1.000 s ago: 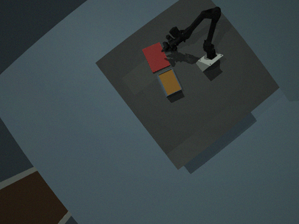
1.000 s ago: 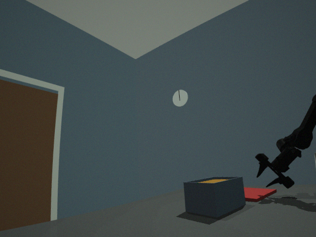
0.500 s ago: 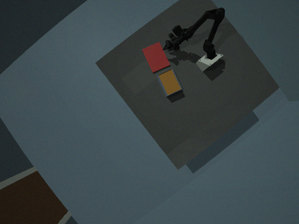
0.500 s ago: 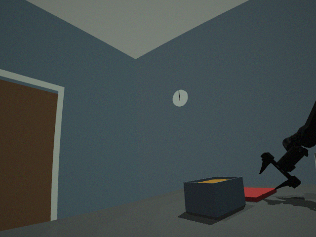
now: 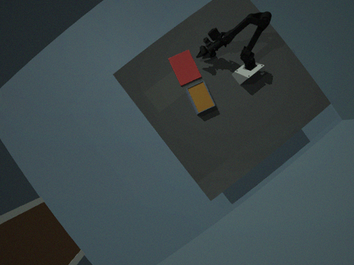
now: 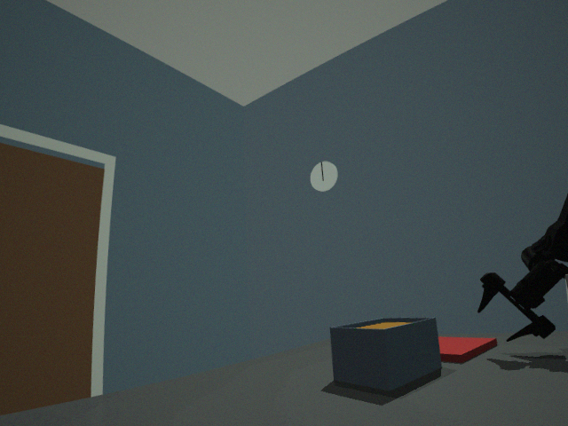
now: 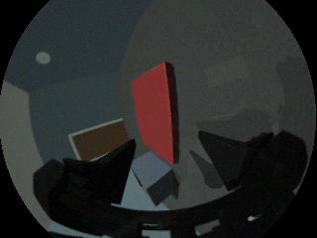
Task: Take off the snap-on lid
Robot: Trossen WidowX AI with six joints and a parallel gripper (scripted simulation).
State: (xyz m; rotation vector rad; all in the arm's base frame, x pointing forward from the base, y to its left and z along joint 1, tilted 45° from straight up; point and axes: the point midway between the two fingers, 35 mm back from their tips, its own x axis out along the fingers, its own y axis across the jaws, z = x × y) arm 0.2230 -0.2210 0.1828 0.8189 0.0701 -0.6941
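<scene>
My gripper tip is 12 cm short of the lid, 5 cm above it and 2 cm to the left of it. Also, from my gripper tip: blue-grey storage box 25 cm to the left, 18 cm ahead, 1 cm below.
</scene>
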